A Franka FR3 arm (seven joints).
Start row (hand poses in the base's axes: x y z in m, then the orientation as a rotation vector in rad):
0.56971 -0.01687 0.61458 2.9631 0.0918 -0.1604
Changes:
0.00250 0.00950 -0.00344 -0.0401 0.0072 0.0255
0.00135 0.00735 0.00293 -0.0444 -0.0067 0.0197
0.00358 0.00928 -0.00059 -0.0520 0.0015 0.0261
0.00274 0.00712 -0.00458 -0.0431 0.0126 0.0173
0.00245 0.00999 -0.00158 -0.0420 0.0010 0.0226
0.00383 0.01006 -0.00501 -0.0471 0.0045 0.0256
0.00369 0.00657 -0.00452 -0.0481 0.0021 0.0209
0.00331 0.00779 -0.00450 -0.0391 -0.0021 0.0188
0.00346 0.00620 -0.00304 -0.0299 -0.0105 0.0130
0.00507 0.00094 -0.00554 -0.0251 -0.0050 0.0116
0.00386 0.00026 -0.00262 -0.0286 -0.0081 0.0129
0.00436 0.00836 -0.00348 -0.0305 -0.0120 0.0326
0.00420 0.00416 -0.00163 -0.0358 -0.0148 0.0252
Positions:
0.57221 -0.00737 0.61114 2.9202 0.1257 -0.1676
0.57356 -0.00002 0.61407 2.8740 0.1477 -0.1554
0.57714 0.00926 0.61348 2.8190 0.1787 -0.1541
0.57988 0.01638 0.60890 2.7734 0.2002 -0.1698
0.58233 0.02637 0.60732 2.7283 0.2256 -0.1677
0.58616 0.03643 0.60231 2.6773 0.2545 -0.1699
0.58985 0.04300 0.59779 2.6259 0.2755 -0.1702
0.59316 0.05079 0.59329 2.5838 0.2931 -0.1648
0.59662 0.05699 0.59025 2.5519 0.3013 -0.1498
0.60169 0.05793 0.58471 2.5249 0.3104 -0.1419
0.60555 0.05819 0.58209 2.4941 0.3192 -0.1301
0.60991 0.06655 0.57861 2.4574 0.3502 -0.1059
0.61411 0.07071 0.57698 2.4165 0.3696 -0.0826

